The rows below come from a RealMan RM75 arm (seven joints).
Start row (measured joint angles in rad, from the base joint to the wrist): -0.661, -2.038, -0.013, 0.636, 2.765, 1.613, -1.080
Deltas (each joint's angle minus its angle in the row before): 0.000, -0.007, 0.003, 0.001, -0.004, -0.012, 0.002; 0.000, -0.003, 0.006, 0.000, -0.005, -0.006, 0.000; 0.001, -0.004, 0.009, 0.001, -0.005, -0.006, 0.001; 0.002, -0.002, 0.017, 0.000, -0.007, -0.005, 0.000; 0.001, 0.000, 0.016, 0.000, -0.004, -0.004, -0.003; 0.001, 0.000, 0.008, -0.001, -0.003, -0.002, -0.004; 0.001, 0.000, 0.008, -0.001, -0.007, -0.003, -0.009; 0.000, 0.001, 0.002, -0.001, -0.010, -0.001, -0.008; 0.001, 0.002, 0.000, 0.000, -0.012, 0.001, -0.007; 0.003, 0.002, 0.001, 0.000, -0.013, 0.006, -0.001; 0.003, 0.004, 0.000, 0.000, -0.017, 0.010, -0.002; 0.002, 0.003, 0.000, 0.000, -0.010, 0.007, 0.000; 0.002, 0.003, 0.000, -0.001, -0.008, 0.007, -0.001; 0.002, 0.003, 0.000, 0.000, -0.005, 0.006, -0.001; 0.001, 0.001, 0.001, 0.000, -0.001, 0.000, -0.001; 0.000, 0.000, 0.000, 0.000, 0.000, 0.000, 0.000; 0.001, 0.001, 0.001, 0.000, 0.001, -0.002, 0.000; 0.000, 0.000, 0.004, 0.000, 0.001, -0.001, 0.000; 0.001, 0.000, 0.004, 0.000, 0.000, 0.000, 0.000
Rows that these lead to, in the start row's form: -0.661, -2.045, -0.010, 0.637, 2.761, 1.601, -1.078; -0.661, -2.048, -0.004, 0.637, 2.756, 1.595, -1.078; -0.660, -2.052, 0.005, 0.638, 2.751, 1.589, -1.077; -0.658, -2.054, 0.022, 0.638, 2.744, 1.584, -1.077; -0.657, -2.054, 0.038, 0.638, 2.740, 1.580, -1.080; -0.656, -2.054, 0.046, 0.637, 2.737, 1.578, -1.084; -0.655, -2.054, 0.054, 0.636, 2.730, 1.575, -1.093; -0.655, -2.053, 0.056, 0.635, 2.720, 1.574, -1.101; -0.654, -2.051, 0.056, 0.635, 2.708, 1.575, -1.108; -0.651, -2.049, 0.057, 0.635, 2.695, 1.581, -1.109; -0.648, -2.045, 0.057, 0.635, 2.678, 1.591, -1.111; -0.646, -2.042, 0.057, 0.635, 2.668, 1.598, -1.111; -0.644, -2.039, 0.057, 0.634, 2.660, 1.605, -1.112; -0.642, -2.036, 0.057, 0.634, 2.655, 1.611, -1.113; -0.641, -2.035, 0.058, 0.634, 2.654, 1.611, -1.114; -0.641, -2.035, 0.058, 0.634, 2.654, 1.611, -1.114; -0.640, -2.034, 0.059, 0.634, 2.655, 1.609, -1.114; -0.640, -2.034, 0.063, 0.634, 2.656, 1.608, -1.114; -0.639, -2.034, 0.067, 0.634, 2.656, 1.608, -1.114
